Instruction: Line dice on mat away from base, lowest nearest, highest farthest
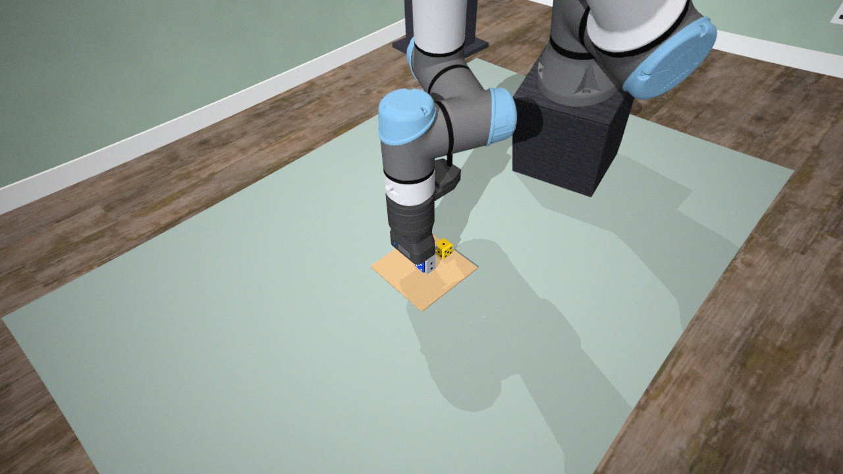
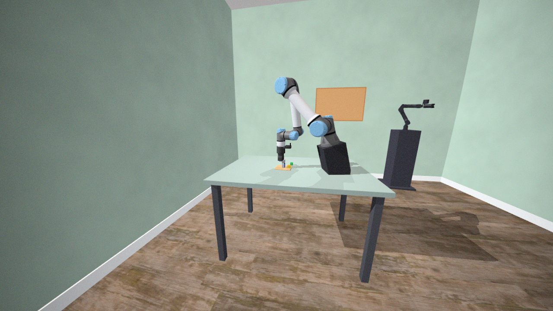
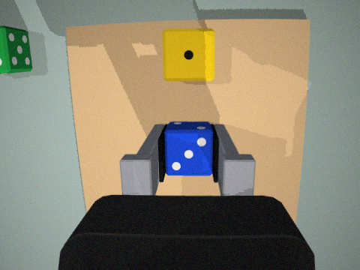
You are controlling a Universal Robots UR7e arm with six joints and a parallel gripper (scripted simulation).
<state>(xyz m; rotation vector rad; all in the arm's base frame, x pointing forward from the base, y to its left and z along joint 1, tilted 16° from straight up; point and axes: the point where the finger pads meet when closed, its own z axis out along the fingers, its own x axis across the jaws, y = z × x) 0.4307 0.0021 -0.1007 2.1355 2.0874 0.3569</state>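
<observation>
Now: the blue die 1 cm below my hand. Also, from my hand: yellow die: 5 cm behind, 1 cm below; green die: 11 cm to the right, 6 cm behind, 1 cm below; orange mat: 2 cm below.
</observation>
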